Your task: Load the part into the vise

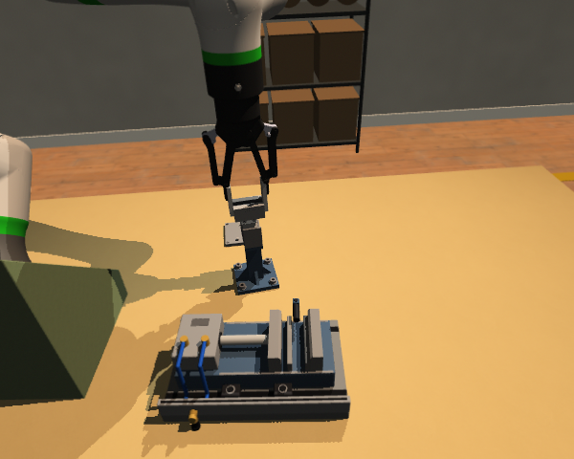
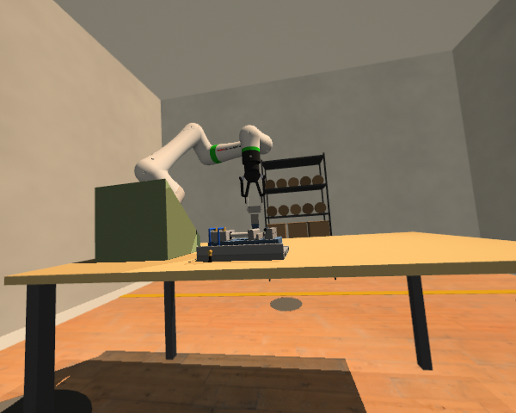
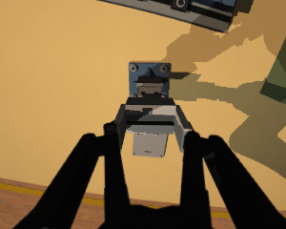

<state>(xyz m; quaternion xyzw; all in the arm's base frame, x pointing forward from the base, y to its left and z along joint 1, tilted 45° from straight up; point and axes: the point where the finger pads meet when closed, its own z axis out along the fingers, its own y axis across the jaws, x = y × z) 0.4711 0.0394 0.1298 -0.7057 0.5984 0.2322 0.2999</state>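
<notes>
Now: hand 24 cm to the left of the fixed jaw, 13 cm above it and 11 cm short of it. Also, from my hand: V-block post 15 cm below; work stop 19 cm to the right, 12 cm below, 8 cm ahead; part 2 cm below.
</notes>
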